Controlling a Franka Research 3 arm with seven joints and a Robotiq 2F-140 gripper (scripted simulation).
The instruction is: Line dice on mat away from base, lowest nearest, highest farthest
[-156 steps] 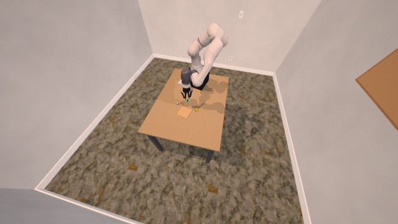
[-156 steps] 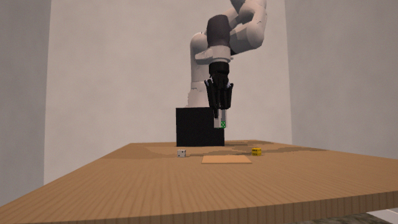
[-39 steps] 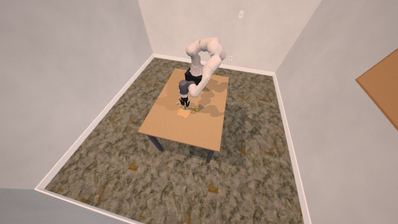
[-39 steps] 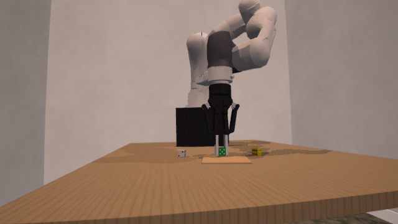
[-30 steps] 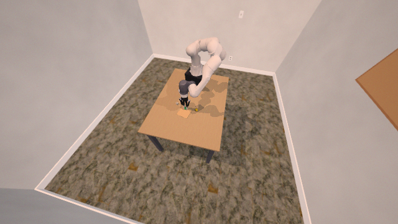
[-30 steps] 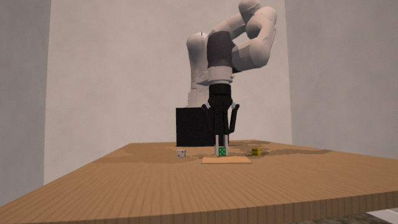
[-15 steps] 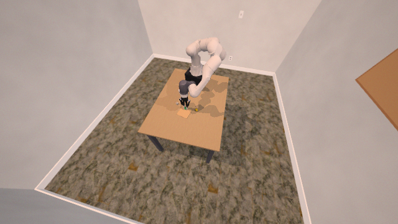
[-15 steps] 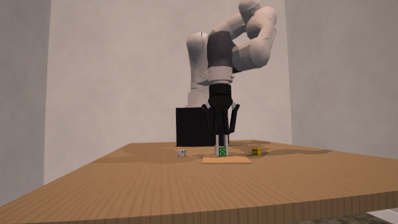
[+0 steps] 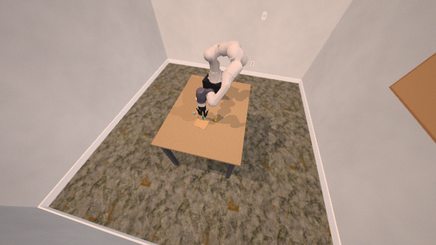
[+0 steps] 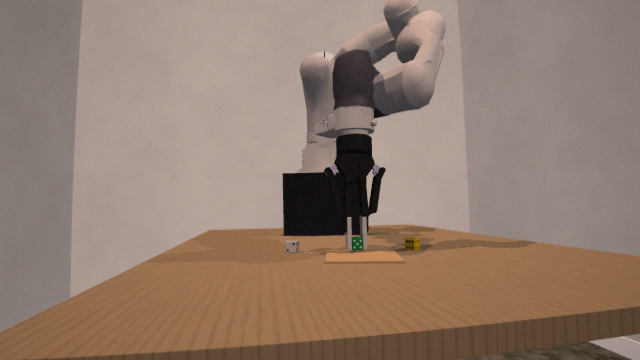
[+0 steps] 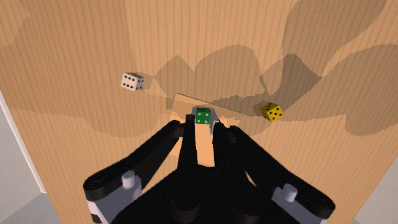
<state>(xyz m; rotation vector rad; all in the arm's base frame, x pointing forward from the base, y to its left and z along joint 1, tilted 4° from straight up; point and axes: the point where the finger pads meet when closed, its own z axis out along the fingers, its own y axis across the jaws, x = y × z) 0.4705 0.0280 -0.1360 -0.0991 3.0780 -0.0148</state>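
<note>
Now: hand 20 mm above the green die. From my hand the other things lie so: tan mat: 50 mm ahead, 40 mm below; white die: 40 mm behind, 130 mm to the right, 30 mm below; yellow die: 30 mm behind, 130 mm to the left, 30 mm below.
</note>
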